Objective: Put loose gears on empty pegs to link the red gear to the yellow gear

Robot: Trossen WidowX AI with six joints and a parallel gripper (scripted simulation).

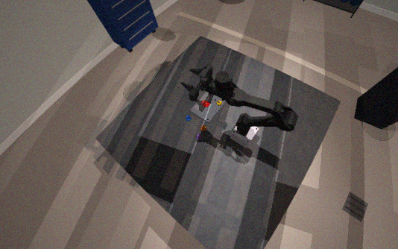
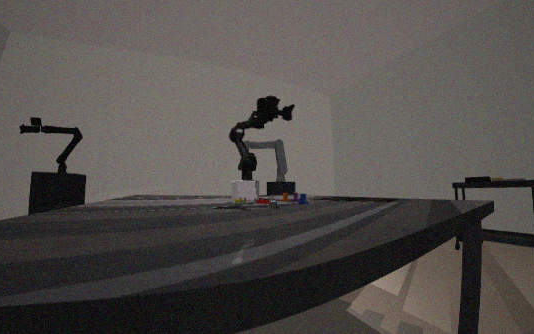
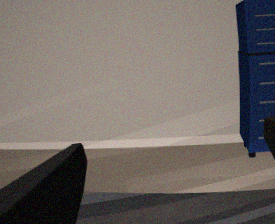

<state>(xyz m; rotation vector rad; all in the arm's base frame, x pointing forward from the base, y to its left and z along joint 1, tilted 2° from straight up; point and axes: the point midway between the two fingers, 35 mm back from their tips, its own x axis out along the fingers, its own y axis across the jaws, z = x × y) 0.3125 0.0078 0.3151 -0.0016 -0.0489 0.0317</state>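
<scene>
Right now my gripper tip is 100 mm past the purple gear, 130 mm to the right of it and 410 mm above it. The rest, counted from my gripper tip: red gear 10 mm behind, 110 mm to the right, 410 mm below; then orange gear 90 mm behind, 60 mm to the left, 410 mm below; then blue gear 40 mm ahead, 40 mm to the left, 410 mm below.
</scene>
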